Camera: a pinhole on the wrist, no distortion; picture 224 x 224 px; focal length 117.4 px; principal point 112.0 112.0 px. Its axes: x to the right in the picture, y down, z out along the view. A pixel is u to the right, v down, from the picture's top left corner.
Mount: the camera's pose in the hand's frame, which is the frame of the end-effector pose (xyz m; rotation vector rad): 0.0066 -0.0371 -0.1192 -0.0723 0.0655 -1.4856
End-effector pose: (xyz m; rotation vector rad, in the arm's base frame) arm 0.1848 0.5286 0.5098 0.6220 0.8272 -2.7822
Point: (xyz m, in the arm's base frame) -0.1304 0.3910 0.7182
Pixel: 125.0 148.0
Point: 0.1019 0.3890 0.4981
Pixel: 44.5 149.3
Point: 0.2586 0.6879 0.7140
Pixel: outside the picture
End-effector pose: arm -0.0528 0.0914 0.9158 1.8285 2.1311 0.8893
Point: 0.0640 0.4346 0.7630
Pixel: 99.3 173.7
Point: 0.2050 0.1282 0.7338
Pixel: 65.9 84.9
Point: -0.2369 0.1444 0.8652
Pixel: outside the picture
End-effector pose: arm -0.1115 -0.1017 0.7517 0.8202 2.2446 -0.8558
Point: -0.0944 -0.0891 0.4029
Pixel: 57.7 184.0
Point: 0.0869 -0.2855 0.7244
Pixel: 77.7 39.0
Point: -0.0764 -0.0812 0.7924
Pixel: 24.5 39.0
